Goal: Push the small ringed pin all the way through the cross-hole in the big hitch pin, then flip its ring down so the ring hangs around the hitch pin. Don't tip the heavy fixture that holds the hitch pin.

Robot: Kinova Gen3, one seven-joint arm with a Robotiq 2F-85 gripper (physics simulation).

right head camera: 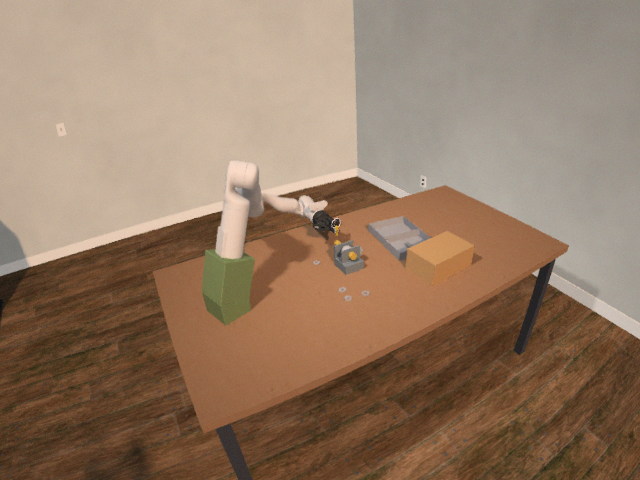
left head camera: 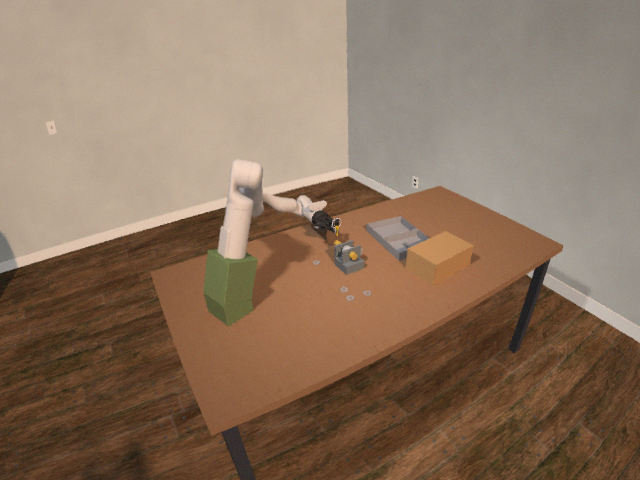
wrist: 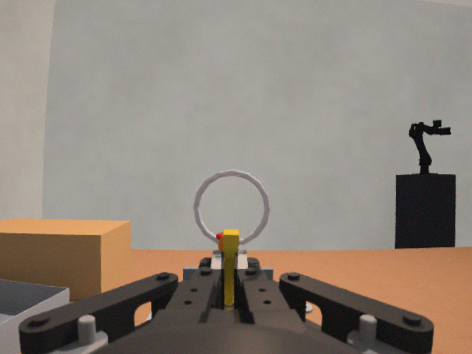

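My gripper is shut on the small yellow ringed pin. The gripper is tilted nearly level, and the pin hangs down from the fingertips in the head views. Its pale ring stands up beyond the fingertips in the wrist view. The yellow hitch pin lies through the grey fixture, which stands upright. The held pin is above the hitch pin's far end, apart from it. In the wrist view the fixture is mostly hidden behind the gripper. The cross-hole cannot be made out.
A grey divided tray and an orange box stand right of the fixture in the head views. Several washers lie on the brown table.
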